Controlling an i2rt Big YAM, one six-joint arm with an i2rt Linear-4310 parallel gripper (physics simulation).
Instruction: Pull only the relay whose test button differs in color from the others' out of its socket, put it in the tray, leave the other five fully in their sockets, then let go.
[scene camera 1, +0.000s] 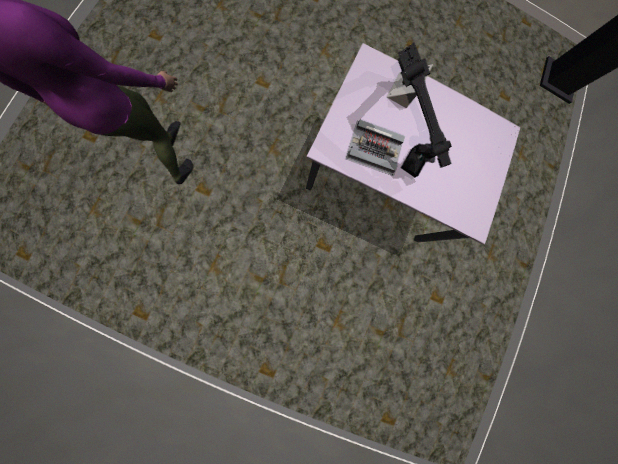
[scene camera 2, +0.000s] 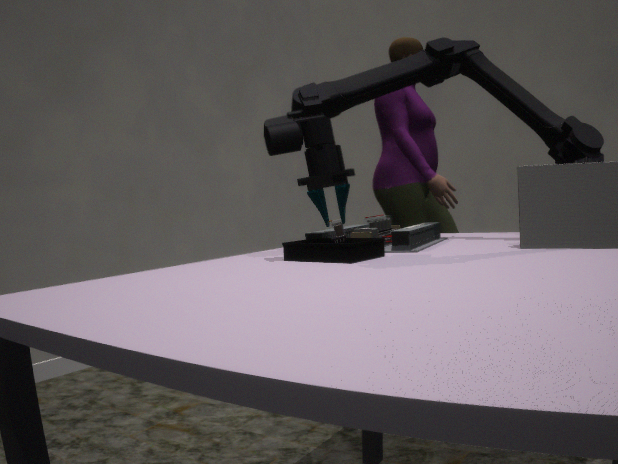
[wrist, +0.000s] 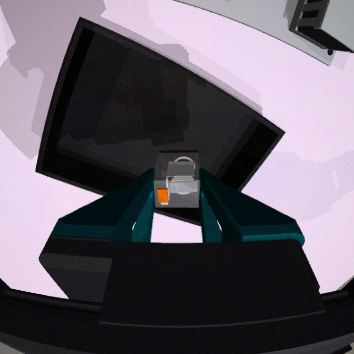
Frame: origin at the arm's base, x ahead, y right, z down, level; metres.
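Where they show: gripper, fingertip midpoint: (scene camera 1: 420, 157) (scene camera 2: 336, 225) (wrist: 176, 176); arm's base, link origin: (scene camera 2: 585, 196).
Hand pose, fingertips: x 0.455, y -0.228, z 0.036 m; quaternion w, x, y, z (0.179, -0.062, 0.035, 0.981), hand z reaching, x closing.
Observation:
Things, the pixels of their centre, and the offset from my fingertips. Level surfaces: height alone.
- clear-cased relay, body centre: (wrist: 177, 174) (scene camera 2: 337, 231) dy -0.004, dx -0.004, dz +0.010 m
- black tray, body centre: (wrist: 159, 139) (scene camera 2: 333, 249) (scene camera 1: 415, 161) dy +0.002, dx +0.009, dz +0.047 m
- duct, body centre: (scene camera 2: 418, 234) (scene camera 1: 380, 132) dy +0.274, dx -0.062, dz +0.041 m
- table, surface height: dz +0.064 m
A clear-cased relay (scene camera 2: 338, 229) (wrist: 177, 180) with an orange test button is between the teal fingertips. My gripper (scene camera 2: 336, 223) (wrist: 176, 176) is shut on it and points down over the black tray (scene camera 2: 320, 251) (wrist: 65, 95). The relay is roughly upright, its pins low, near the level of the tray's rim; whether they touch the tray floor is hidden. In the wrist view it overlaps the tray's near edge. In scene camera 1 the arm covers part of the tray (scene camera 1: 413, 162). The other relays (scene camera 1: 377, 141) stand in a row on the grey panel, with red marks; their buttons are too small to tell.
The grey panel (scene camera 1: 371, 164) with raised ducts stands beside the tray; a duct (scene camera 2: 416, 236) (wrist: 336, 22) shows near it. The arm's grey base block (scene camera 2: 567, 205) stands at the table's far side. A person (scene camera 1: 90, 85) (scene camera 2: 405, 135) in purple stands beyond the table (scene camera 1: 465, 200).

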